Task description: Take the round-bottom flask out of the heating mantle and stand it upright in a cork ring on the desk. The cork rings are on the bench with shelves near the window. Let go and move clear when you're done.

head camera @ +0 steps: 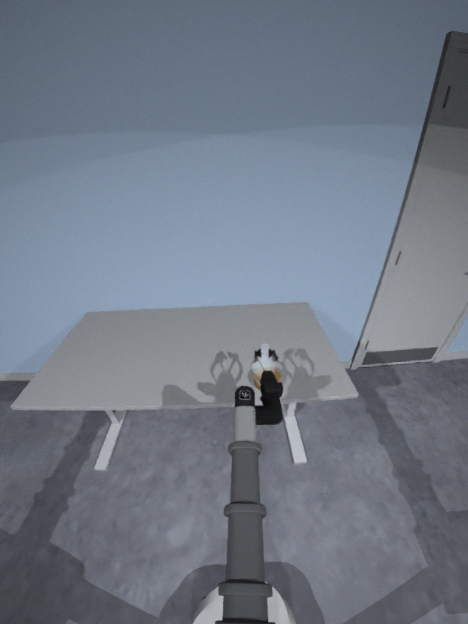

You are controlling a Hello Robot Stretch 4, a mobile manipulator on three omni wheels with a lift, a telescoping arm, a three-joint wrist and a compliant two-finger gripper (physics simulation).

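The round-bottom flask is near the right part of the desk, with its pale neck pointing up. My gripper is shut on the flask at its neck, seen from behind and above. The tan cork ring shows below and around the flask's round body, partly hidden by the flask and the black wrist. I cannot tell from this view whether the flask touches the ring or hangs slightly above it. The heating mantle does not show in this view.
The telescoping arm reaches over the front edge of the desk. Shadows of the gripper and flask fall on the desk top on both sides. A blue wall stands behind the desk, and a door is at the right.
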